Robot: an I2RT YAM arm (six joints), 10 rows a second.
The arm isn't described. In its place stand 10 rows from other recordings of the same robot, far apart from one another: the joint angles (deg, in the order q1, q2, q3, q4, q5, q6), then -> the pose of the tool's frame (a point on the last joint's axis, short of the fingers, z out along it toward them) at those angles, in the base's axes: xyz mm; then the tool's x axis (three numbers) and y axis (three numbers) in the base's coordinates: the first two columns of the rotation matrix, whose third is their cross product.
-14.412 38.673 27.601 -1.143 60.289 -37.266 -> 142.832, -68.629, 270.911, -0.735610, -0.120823, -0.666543, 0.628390, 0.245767, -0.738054
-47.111 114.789 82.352 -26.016 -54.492 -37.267 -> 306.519, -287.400, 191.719, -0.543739, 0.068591, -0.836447, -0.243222, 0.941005, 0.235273
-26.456 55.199 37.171 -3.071 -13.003 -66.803 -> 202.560, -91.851, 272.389, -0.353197, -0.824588, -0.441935, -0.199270, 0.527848, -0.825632
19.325 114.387 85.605 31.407 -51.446 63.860 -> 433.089, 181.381, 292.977, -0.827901, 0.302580, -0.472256, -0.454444, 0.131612, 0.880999
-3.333 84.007 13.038 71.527 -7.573 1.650 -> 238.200, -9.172, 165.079, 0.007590, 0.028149, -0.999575, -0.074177, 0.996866, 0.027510
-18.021 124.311 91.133 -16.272 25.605 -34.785 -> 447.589, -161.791, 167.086, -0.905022, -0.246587, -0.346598, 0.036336, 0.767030, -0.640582
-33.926 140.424 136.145 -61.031 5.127 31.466 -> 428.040, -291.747, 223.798, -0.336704, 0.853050, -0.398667, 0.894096, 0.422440, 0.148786
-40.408 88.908 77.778 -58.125 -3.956 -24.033 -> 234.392, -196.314, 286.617, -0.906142, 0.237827, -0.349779, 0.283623, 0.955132, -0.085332
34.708 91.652 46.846 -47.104 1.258 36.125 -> 197.796, 136.051, 137.778, -0.999599, 0.024622, 0.013985, 0.024085, 0.999011, -0.037373
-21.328 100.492 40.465 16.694 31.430 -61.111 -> 289.815, -133.086, 119.203, -0.889900, -0.454563, -0.038095, -0.239066, 0.535881, -0.809740
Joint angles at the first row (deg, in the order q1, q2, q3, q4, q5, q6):
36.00, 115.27, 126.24, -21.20, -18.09, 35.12
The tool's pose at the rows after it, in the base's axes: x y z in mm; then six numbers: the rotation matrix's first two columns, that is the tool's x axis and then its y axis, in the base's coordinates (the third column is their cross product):
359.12, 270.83, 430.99, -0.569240, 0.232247, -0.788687, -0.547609, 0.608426, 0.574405
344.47, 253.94, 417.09, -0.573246, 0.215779, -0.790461, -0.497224, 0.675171, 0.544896
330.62, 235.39, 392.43, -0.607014, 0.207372, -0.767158, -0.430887, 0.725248, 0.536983
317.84, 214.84, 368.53, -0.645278, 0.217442, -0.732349, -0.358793, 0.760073, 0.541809
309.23, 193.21, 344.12, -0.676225, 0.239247, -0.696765, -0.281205, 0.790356, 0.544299
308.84, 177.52, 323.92, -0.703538, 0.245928, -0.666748, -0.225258, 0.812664, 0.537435
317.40, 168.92, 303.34, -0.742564, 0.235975, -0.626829, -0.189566, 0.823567, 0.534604
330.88, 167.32, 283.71, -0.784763, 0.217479, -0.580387, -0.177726, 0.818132, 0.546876
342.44, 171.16, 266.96, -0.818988, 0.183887, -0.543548, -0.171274, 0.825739, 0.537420
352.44, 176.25, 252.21, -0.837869, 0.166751, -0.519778, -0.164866, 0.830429, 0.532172
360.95, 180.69, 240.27, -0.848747, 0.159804, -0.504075, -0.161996, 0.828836, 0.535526
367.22, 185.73, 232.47, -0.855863, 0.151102, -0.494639, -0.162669, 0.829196, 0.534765
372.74, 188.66, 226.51, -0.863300, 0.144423, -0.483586, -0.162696, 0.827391, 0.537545
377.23, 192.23, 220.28, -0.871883, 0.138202, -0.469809, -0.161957, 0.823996, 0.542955
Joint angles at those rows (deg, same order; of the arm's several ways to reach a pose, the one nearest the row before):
35.86, 109.93, 118.02, -21.19, -14.82, 32.66
35.46, 103.99, 108.35, -20.95, -11.35, 31.23
34.64, 98.27, 97.45, -20.00, -9.24, 31.50
33.30, 93.21, 87.87, -19.29, -8.13, 32.78
31.28, 89.26, 79.62, -18.47, -7.38, 34.07
29.13, 87.98, 75.02, -18.44, -7.67, 34.21
27.08, 89.62, 73.26, -18.73, -9.61, 33.77
25.59, 93.14, 73.44, -18.55, -12.92, 33.30
25.23, 97.00, 74.95, -19.69, -14.41, 32.15
25.23, 100.40, 76.15, -19.52, -15.02, 31.73
25.23, 103.19, 77.05, -18.60, -15.70, 31.73
25.47, 105.40, 78.24, -18.28, -15.95, 31.64
25.46, 107.18, 79.36, -18.28, -16.54, 31.54
25.58, 108.87, 80.34, -18.24, -17.23, 31.64

